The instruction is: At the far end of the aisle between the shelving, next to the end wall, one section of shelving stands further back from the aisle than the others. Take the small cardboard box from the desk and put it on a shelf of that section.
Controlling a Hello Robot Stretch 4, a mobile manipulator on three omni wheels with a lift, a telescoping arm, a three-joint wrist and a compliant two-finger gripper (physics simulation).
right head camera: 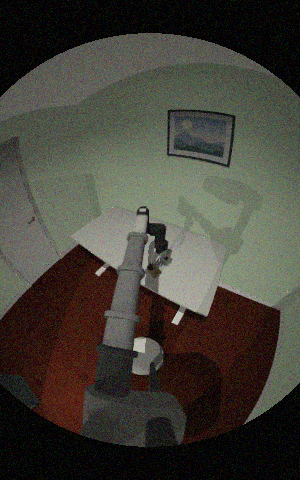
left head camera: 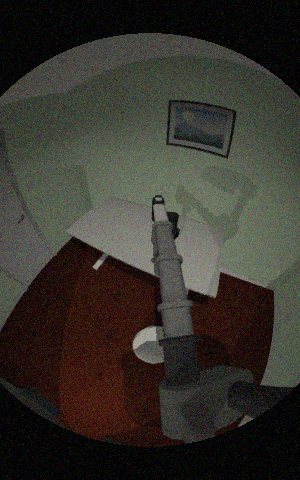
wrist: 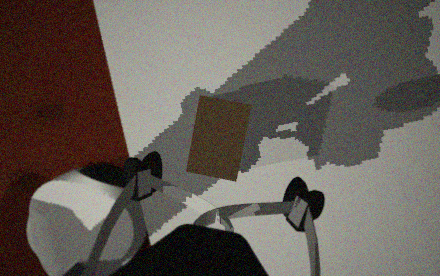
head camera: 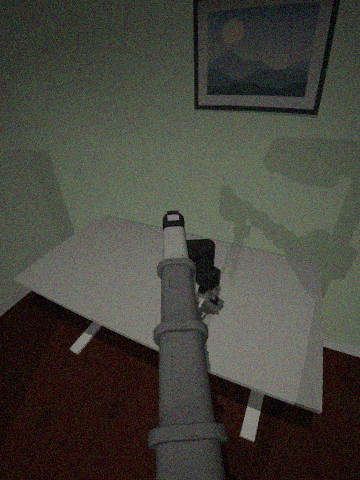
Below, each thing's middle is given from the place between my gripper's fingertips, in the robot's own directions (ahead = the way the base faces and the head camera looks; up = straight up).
I see the small cardboard box (wrist: pixel 220 127) 9 cm below my hand, 3 cm to the left of it and 1 cm ahead of it. The rest, counted from my hand: framed picture (head camera: pixel 269 63) (84 cm above, 59 cm ahead, 29 cm to the right).
